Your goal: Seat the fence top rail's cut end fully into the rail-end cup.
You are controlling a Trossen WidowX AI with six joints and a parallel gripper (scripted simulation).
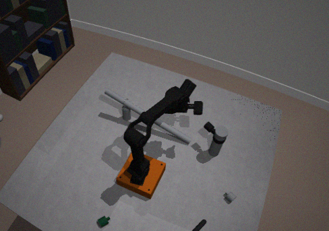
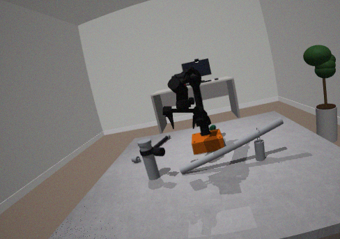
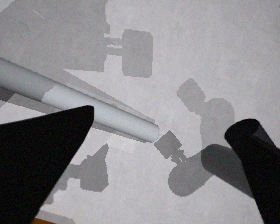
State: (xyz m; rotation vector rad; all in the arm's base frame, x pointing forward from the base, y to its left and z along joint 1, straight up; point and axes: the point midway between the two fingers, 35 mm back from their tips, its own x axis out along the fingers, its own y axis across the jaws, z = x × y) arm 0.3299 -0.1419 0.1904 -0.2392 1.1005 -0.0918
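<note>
My gripper tip is now 140 mm to the left of the rail-end cup, 80 mm above it and 10 mm past it. From my gripper tip the other things lie so: small post (340 mm to the left, 130 mm below, 50 mm ahead); green object (580 mm behind, 240 mm to the left, 210 mm below).
</note>
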